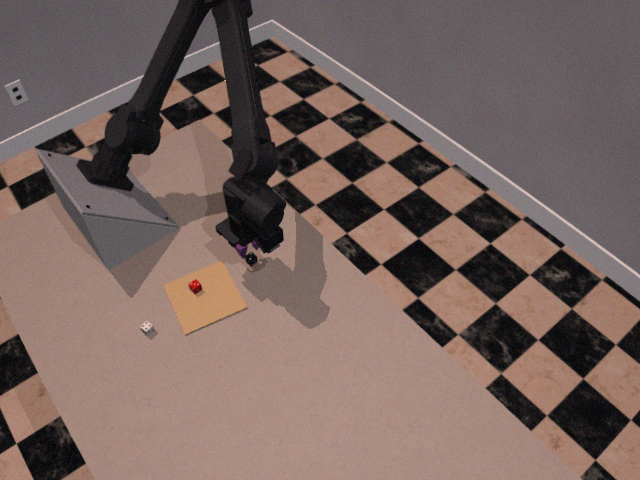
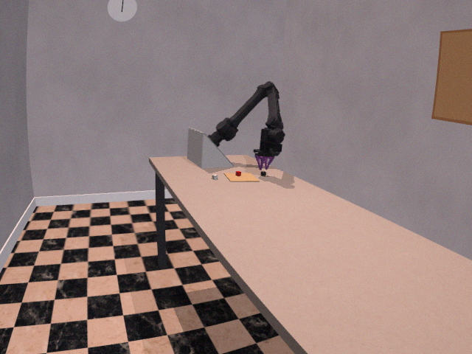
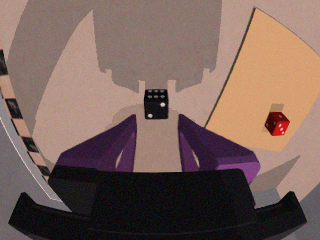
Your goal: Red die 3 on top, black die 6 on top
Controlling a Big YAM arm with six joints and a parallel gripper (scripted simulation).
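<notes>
The black die is 3 cm below my hand. Also, from my hand: orange mat 2 cm ahead, 13 cm to the right, 4 cm below; white die 1 cm ahead, 27 cm to the right, 3 cm below; red die 1 cm behind, 14 cm to the right, 2 cm below.
</notes>
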